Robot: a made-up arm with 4 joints.
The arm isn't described. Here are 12 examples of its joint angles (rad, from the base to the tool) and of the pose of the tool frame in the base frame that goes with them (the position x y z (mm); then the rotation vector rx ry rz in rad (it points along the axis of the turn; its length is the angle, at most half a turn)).
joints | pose
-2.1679 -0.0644 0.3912 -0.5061 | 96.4 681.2 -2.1 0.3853 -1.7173 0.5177
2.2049 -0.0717 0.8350 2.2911 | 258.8 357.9 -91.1 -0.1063 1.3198 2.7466
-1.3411 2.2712 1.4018 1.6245 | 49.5 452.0 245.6 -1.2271 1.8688 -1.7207
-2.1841 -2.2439 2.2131 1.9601 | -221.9 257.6 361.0 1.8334 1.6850 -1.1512
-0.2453 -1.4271 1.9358 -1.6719 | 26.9 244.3 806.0 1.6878 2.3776 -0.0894
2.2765 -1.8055 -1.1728 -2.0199 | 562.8 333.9 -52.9 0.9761 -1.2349 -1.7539
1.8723 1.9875 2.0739 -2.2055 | -417.5 183.9 -6.4 -1.2888 0.3438 -1.1052
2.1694 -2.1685 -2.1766 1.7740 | 159.6 503.4 1.3 2.0150 -1.6732 1.3700
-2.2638 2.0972 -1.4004 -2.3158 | 285.9 -55.2 142.6 -0.9782 -1.1848 0.6670
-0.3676 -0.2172 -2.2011 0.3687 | 252.3 481.1 336.0 0.0356 -2.4610 -0.6925
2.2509 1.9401 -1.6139 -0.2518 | -237.4 9.0 81.7 0.8647 0.6602 1.8006
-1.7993 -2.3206 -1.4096 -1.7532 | -547.1 119.4 -38.4 -1.2590 0.2645 -0.9358
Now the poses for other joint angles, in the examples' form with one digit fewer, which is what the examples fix.
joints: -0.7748 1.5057 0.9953 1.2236
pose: -123 445 176 -2.002 0.960 -1.005
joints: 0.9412 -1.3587 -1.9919 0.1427
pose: 389 472 110 0.039 -0.775 -1.464
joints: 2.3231 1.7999 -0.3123 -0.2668
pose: -48 -4 357 -0.388 1.604 1.761
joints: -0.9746 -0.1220 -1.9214 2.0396
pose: 103 374 46 -0.223 -1.454 -2.523
